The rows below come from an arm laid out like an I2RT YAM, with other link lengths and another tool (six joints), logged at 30 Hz.
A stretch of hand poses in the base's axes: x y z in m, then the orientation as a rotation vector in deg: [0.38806 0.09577 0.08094 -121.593 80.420 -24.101]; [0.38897 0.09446 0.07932 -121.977 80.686 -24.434]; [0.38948 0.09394 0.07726 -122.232 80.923 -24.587]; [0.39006 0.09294 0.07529 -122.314 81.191 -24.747]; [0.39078 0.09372 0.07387 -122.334 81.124 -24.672]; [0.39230 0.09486 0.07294 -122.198 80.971 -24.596]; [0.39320 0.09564 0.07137 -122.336 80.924 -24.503]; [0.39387 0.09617 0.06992 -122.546 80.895 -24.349]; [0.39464 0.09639 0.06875 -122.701 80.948 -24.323]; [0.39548 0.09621 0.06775 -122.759 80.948 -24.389]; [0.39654 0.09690 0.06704 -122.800 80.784 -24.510]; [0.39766 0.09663 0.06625 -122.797 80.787 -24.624]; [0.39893 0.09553 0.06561 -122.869 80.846 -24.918]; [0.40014 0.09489 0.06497 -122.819 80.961 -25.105]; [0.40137 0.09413 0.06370 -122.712 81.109 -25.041]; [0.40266 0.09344 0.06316 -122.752 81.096 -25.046]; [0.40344 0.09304 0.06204 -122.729 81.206 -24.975]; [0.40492 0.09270 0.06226 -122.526 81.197 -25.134]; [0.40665 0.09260 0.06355 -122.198 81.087 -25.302]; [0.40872 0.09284 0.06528 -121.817 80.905 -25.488]
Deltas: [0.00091 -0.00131 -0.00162 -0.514 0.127 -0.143]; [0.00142 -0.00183 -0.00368 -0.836 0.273 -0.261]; [0.00200 -0.00283 -0.00565 -1.041 0.348 -0.450]; [0.00272 -0.00205 -0.00707 -1.002 0.366 -0.384]; [0.00424 -0.00091 -0.00800 -0.827 0.273 -0.304]; [0.00514 -0.00013 -0.00957 -0.872 0.366 -0.213]; [0.00581 0.00040 -0.01102 -0.945 0.531 -0.100]; [0.00658 0.00062 -0.01219 -1.060 0.641 -0.086]; [0.00742 0.00044 -0.01319 -1.136 0.635 -0.084]; [0.00848 0.00113 -0.01390 -1.187 0.520 0.007]; [0.00960 0.00086 -0.01469 -1.242 0.461 -0.021]; [0.01087 -0.00024 -0.01533 -1.455 0.370 -0.107]; [0.01208 -0.00088 -0.01597 -1.538 0.301 -0.239]; [0.01331 -0.00164 -0.01724 -1.463 0.349 -0.351]; [0.01460 -0.00233 -0.01778 -1.492 0.359 -0.333]; [0.01538 -0.00273 -0.01890 -1.466 0.433 -0.395]; [0.01686 -0.00307 -0.01868 -1.392 0.252 -0.483]; [0.01859 -0.00317 -0.01739 -1.206 -0.038 -0.541]; [0.02066 -0.00293 -0.01566 -0.973 -0.395 -0.572]
